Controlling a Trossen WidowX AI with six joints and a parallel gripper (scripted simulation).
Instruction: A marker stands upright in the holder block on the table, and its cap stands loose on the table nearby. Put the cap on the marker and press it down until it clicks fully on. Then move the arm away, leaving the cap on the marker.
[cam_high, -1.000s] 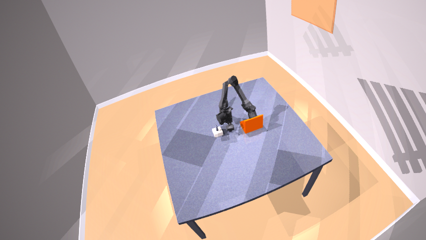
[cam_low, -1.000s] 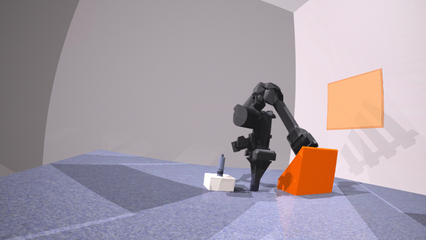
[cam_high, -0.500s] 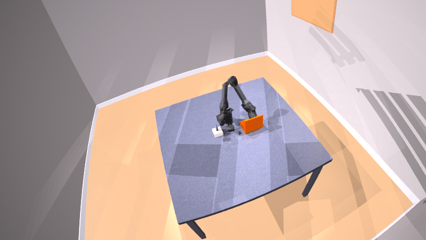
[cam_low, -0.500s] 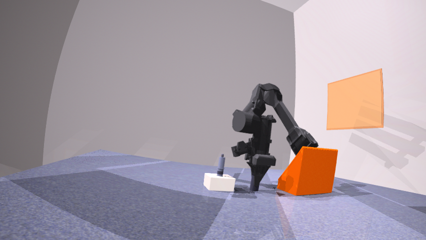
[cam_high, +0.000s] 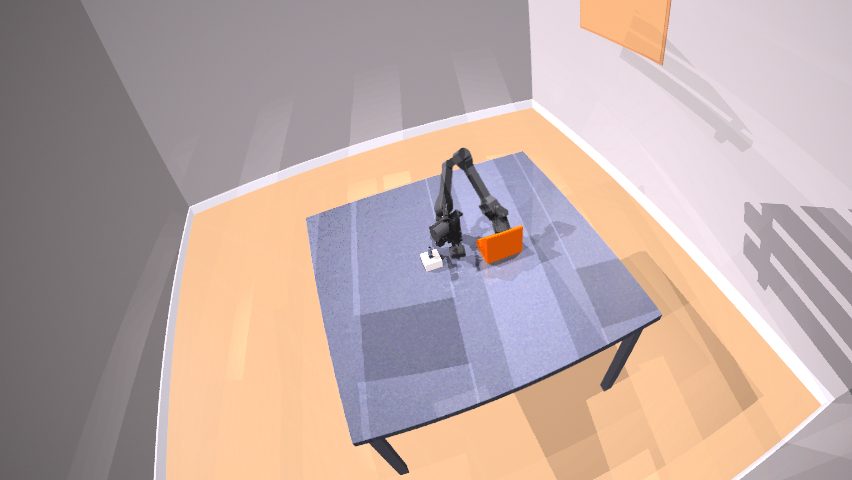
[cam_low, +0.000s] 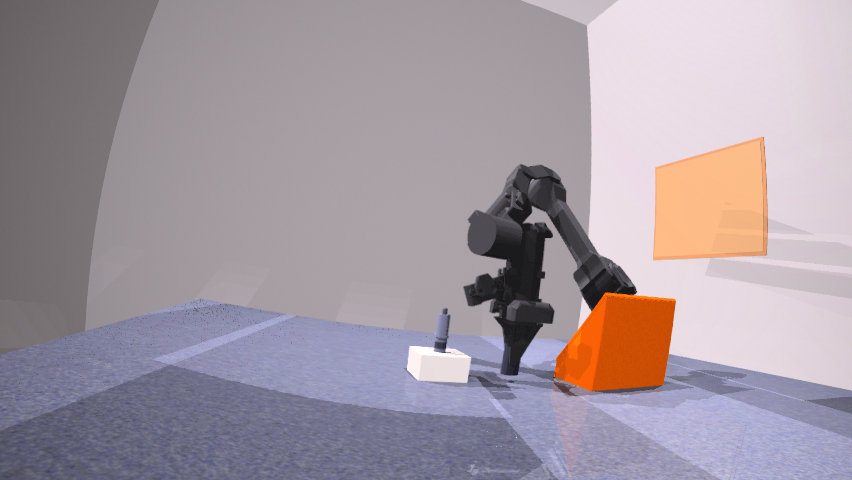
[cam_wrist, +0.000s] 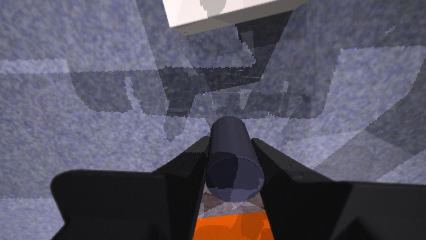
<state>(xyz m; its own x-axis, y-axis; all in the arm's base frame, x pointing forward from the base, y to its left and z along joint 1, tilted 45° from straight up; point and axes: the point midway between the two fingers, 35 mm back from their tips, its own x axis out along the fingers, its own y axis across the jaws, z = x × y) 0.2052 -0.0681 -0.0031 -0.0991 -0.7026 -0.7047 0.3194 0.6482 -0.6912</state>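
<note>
Now: the white holder block 11 cm ahead of my gripper tip, 3 cm to the right of it and 1 cm below it. Round my gripper tip: dark cap 1 cm above.
</note>
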